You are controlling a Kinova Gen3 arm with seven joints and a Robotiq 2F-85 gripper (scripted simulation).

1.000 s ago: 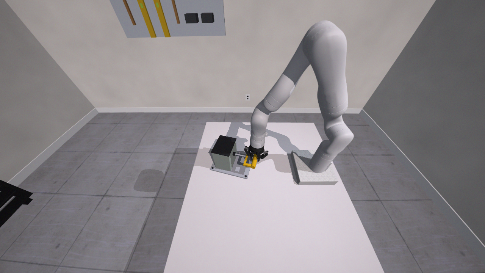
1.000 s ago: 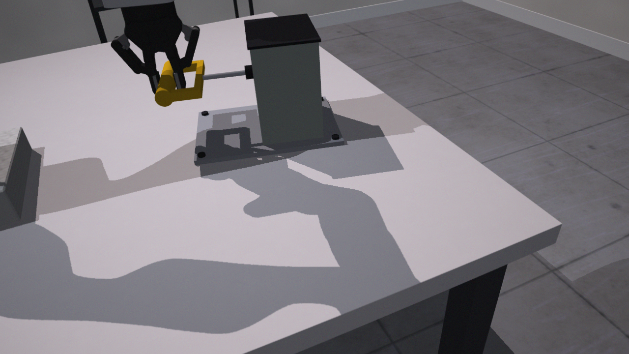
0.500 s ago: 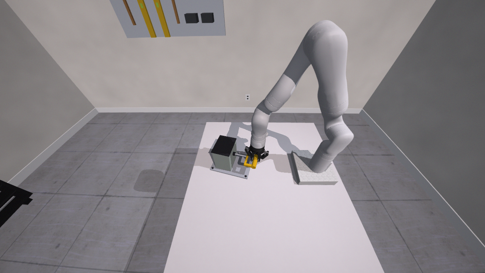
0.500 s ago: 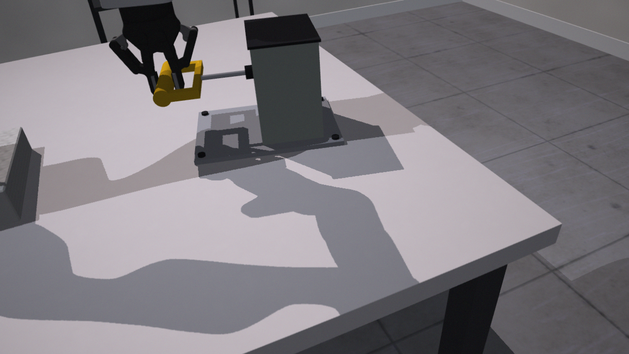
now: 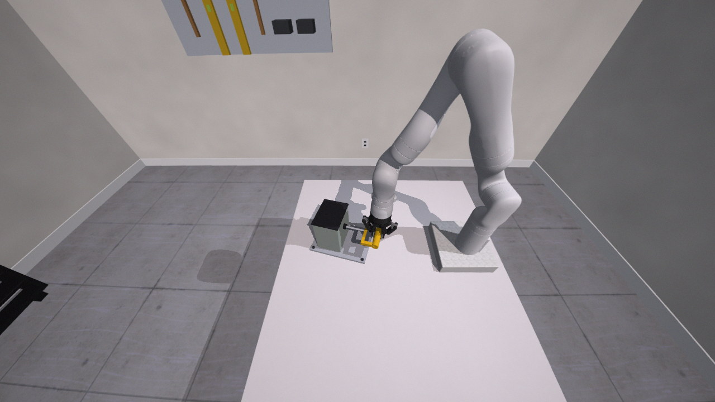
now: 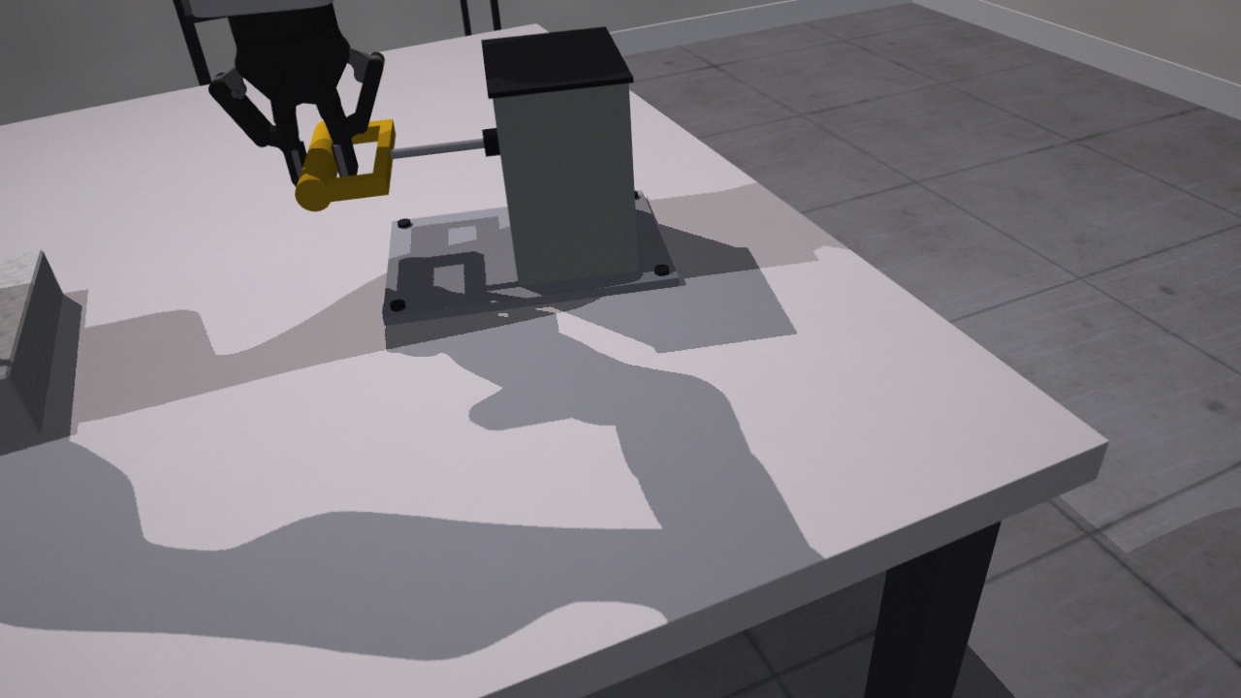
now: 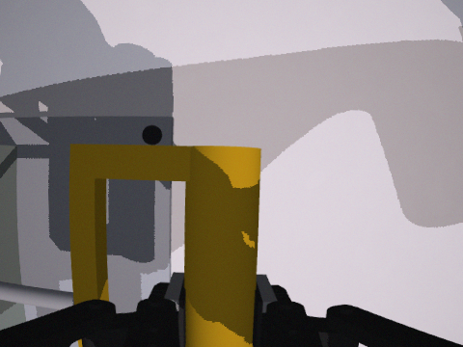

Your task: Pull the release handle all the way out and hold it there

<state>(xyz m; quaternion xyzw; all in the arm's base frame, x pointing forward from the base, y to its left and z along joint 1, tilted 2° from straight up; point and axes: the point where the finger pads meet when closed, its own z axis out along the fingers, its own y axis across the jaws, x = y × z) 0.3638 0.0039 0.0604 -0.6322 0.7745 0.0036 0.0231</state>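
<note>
Now: hand 5 cm short of the grip and 1 cm to the left of it.
</note>
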